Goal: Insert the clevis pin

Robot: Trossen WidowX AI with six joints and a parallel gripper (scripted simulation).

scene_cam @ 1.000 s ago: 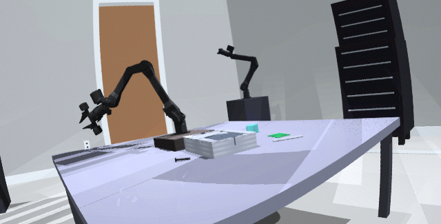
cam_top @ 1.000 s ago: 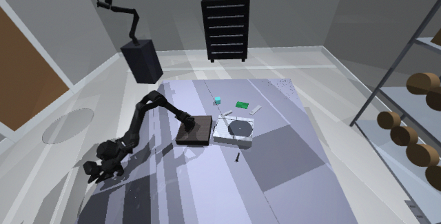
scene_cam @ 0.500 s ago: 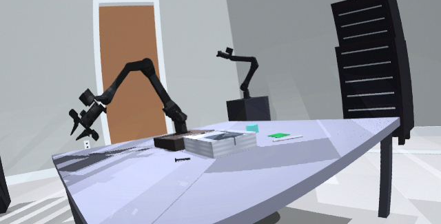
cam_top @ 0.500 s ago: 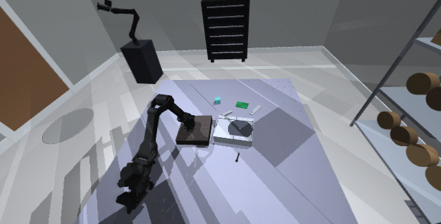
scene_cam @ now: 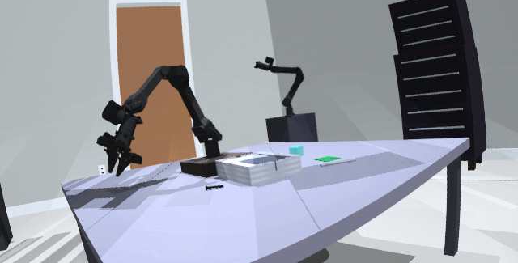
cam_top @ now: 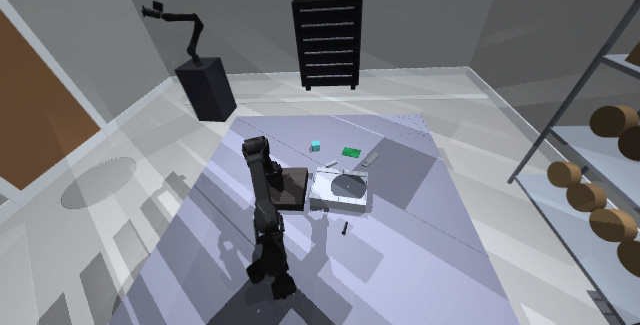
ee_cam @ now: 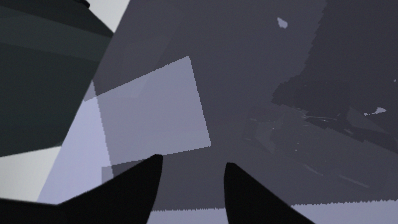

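The clevis pin lies 29 cm to the left of my gripper tip, 17 cm ahead of it and 7 cm below it. Also, from my gripper tip: disc (46 cm to the left, 17 cm ahead, 2 cm below); pale flat bar (70 cm to the left, 28 cm ahead, 7 cm below); steel tray (47 cm to the left, 13 cm ahead, 3 cm below).
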